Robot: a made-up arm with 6 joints.
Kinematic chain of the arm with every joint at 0, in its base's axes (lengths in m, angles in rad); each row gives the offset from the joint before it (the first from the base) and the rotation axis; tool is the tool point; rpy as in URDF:
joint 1: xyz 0 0 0.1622 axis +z
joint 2: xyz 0 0 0 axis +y
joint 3: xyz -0.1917 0 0.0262 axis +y
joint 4: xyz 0.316 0 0.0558 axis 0.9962 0 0.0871
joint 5: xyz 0 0 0 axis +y
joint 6: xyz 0.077 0 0.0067 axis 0.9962 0 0.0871
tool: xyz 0 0 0 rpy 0 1.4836 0
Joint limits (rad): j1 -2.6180..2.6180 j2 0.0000..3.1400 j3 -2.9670..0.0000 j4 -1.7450..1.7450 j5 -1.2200..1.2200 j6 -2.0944..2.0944
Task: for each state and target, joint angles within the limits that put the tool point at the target. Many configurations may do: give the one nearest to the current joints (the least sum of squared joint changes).
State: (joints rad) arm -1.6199 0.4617 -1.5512 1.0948 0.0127 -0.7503
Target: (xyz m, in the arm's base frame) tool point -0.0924 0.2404 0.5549
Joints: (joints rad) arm -1.4253 0.0000 -1.5131 1.2206 -0.8939 -0.7503
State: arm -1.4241 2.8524 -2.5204 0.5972 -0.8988 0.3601
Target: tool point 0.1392 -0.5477 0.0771
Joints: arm -1.2681 2.9968 -2.4828 0.5805 -0.8004 0.3601
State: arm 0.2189 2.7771 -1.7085 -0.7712 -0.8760 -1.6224
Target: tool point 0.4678 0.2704 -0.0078
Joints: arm 0.4706 2.9780 -2.2631 -0.7149 -0.6070 -1.6224
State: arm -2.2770 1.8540 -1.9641 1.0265 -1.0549 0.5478
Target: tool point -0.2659 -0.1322 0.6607
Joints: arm -2.5704 1.8195 -2.5606 0.9413 -0.5482 0.5478
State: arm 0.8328 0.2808 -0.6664 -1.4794 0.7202 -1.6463
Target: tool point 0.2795 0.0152 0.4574
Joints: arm 0.2205 0.9717 -1.1376 -1.5577 0.6419 -1.6463
